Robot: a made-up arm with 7 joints.
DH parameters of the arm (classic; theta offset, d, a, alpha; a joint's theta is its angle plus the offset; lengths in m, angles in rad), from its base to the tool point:
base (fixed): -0.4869 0 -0.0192 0
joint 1: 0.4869 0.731 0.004 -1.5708
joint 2: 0 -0.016 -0.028 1.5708
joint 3: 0 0.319 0.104 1.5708
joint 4: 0 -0.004 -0.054 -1.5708
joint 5: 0 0.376 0.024 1.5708
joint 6: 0 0 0.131 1.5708
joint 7: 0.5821 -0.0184 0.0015 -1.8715
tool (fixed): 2.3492 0.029 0 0
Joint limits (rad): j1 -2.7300..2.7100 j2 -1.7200..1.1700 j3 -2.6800..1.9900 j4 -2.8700..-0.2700 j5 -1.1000..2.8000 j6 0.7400..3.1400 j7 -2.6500..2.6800
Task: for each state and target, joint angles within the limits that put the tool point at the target. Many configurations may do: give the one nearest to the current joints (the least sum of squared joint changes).
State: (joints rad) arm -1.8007 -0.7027 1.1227 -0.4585 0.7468 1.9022 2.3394
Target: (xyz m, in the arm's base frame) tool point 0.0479 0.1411 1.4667
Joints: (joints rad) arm -1.8054 -0.2711 1.0862 -0.2700 0.8500 2.6615 2.2298
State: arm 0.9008 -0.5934 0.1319 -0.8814 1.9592 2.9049 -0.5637
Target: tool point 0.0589 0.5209 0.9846
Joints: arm 1.2172 0.1669 0.4018 -1.4624 2.1199 2.8653 -0.5746
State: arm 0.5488 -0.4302 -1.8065 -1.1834 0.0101 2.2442 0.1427
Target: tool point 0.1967 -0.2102 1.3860
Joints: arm 0.7746 0.0307 -1.5223 -0.8926 -0.0626 3.0860 0.2148
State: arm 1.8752 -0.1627 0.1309 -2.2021 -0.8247 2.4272 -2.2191
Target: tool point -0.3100 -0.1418 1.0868
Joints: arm 2.4417 -0.8562 0.4641 -2.3262 -0.9600 2.8429 -2.2520
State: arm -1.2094 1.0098 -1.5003 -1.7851 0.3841 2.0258 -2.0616
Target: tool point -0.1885 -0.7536 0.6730
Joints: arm -1.0446 1.1700 -1.0153 -1.4226 0.3202 1.9259 -2.0934
